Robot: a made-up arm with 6 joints. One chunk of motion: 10 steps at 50 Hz.
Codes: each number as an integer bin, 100 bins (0 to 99) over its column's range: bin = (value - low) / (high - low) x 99, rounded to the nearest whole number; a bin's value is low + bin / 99 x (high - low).
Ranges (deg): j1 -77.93..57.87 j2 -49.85..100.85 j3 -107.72..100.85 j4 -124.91..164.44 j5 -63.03..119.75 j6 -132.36..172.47
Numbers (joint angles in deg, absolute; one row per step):
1: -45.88 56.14 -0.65 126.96 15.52 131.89
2: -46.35 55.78 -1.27 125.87 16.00 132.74
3: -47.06 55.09 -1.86 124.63 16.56 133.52
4: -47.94 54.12 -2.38 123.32 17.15 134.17
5: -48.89 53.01 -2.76 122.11 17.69 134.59
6: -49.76 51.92 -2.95 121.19 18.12 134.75
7: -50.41 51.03 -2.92 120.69 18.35 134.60
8: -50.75 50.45 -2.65 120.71 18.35 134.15
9: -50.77 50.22 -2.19 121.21 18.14 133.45
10: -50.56 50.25 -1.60 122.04 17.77 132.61
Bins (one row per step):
1: 23 70 51 86 43 86
2: 23 69 51 86 43 86
3: 23 69 50 85 43 86
4: 22 68 50 85 43 87
5: 21 68 50 85 44 87
6: 21 67 50 84 44 87
7: 20 66 50 84 44 87
8: 20 66 50 84 44 87
9: 20 66 50 84 44 86
10: 20 66 50 84 44 86

